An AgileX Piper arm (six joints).
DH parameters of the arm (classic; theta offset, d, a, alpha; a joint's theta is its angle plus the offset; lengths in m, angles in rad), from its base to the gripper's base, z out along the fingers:
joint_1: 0 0.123 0 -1.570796
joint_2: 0.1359 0 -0.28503 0
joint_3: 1.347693 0 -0.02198 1.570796
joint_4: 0 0.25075 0 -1.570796
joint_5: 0 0 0 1.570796
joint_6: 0 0.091 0 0
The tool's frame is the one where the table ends.
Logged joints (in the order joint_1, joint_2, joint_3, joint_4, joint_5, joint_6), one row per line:
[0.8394, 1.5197, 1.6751, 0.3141, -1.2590, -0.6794]
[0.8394, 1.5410, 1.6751, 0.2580, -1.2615, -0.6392]
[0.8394, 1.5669, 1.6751, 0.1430, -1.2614, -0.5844]
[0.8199, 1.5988, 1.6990, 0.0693, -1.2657, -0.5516]
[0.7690, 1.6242, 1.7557, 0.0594, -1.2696, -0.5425]
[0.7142, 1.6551, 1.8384, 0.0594, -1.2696, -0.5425]
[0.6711, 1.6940, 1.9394, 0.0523, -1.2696, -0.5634]
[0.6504, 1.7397, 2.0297, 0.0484, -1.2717, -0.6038]
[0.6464, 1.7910, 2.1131, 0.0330, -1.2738, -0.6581]
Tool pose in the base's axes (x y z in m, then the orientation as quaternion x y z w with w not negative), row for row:
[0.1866, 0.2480, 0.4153, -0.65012, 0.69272, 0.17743, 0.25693]
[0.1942, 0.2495, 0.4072, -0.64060, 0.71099, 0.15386, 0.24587]
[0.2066, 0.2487, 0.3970, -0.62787, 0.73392, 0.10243, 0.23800]
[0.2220, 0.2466, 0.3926, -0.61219, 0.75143, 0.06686, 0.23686]
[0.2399, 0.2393, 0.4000, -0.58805, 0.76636, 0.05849, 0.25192]
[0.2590, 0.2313, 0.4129, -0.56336, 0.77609, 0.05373, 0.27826]
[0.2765, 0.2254, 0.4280, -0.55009, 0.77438, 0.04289, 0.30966]
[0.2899, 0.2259, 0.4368, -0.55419, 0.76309, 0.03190, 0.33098]
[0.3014, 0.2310, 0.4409, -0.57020, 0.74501, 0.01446, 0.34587]
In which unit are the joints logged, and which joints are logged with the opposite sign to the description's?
The joints are logged in radians. Opposite sign: joint_3, joint_5.
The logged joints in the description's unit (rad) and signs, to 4 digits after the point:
[0.8394, 1.5197, -1.6751, 0.3141, 1.2590, -0.6794]
[0.8394, 1.5410, -1.6751, 0.2580, 1.2615, -0.6392]
[0.8394, 1.5669, -1.6751, 0.1430, 1.2614, -0.5844]
[0.8199, 1.5988, -1.6990, 0.0693, 1.2657, -0.5516]
[0.7690, 1.6242, -1.7557, 0.0594, 1.2696, -0.5425]
[0.7142, 1.6551, -1.8384, 0.0594, 1.2696, -0.5425]
[0.6711, 1.6940, -1.9394, 0.0523, 1.2696, -0.5634]
[0.6504, 1.7397, -2.0297, 0.0484, 1.2717, -0.6038]
[0.6464, 1.7910, -2.1131, 0.0330, 1.2738, -0.6581]

